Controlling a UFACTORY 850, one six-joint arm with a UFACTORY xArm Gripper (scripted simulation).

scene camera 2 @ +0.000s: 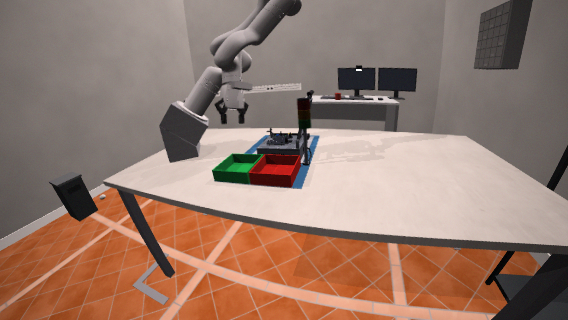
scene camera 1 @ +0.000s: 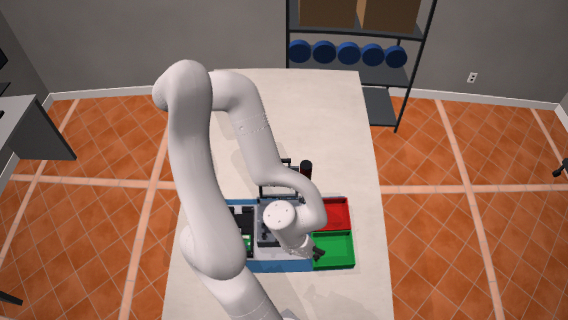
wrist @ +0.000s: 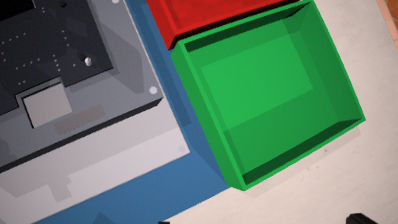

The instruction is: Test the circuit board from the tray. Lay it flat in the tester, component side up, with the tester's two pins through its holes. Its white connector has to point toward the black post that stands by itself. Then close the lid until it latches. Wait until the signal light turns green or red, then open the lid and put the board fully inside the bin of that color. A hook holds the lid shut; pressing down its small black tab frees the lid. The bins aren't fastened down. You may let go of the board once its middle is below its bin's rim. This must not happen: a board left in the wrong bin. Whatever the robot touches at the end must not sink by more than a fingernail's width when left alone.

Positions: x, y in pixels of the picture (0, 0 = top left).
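Scene:
Green bin: in scene camera 2 [233, 169], scene camera 1 and the wrist view. Green bin, same spot: [scene camera 1: 338, 245] and [wrist: 275, 60]. Tester, same spot: [scene camera 2: 295, 147] and [scene camera 1: 297, 203].

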